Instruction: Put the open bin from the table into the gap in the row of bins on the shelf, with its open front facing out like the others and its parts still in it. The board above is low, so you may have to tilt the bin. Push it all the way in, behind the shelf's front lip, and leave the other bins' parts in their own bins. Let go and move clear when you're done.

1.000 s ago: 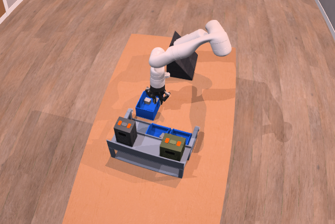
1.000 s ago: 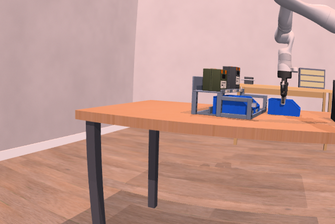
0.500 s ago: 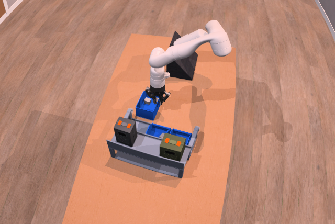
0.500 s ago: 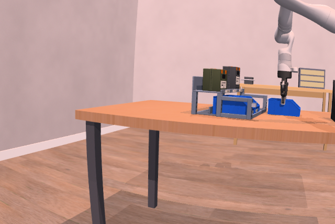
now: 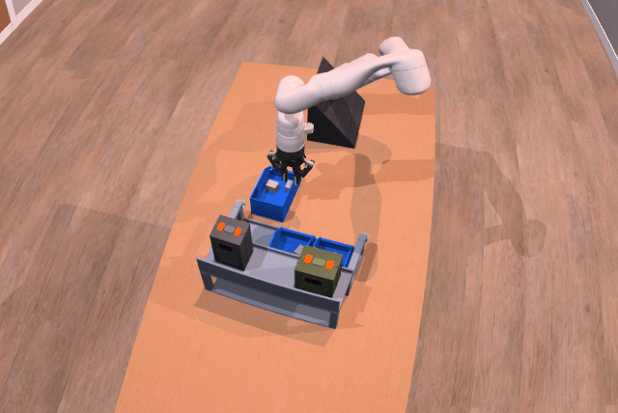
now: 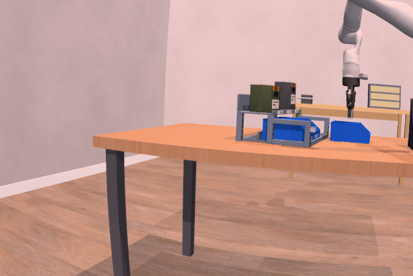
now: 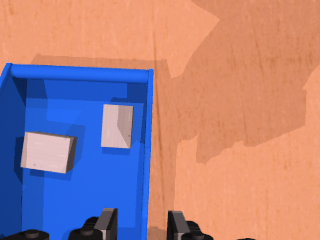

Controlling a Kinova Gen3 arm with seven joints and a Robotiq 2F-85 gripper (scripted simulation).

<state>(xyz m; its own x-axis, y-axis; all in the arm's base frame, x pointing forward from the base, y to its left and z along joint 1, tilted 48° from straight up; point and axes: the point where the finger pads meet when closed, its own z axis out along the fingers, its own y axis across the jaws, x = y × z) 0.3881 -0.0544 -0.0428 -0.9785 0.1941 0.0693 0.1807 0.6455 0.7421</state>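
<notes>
My hand is 10 cm above the grey block, 6 cm to the left of it and 4 cm past it. Also, from my hand: grey shelf: 24 cm ahead, 4 cm below, 2 cm to the left; dark grey box: 29 cm ahead, 11 cm to the right, 5 cm above; olive box: 33 cm ahead, 12 cm to the left, 4 cm above.
</notes>
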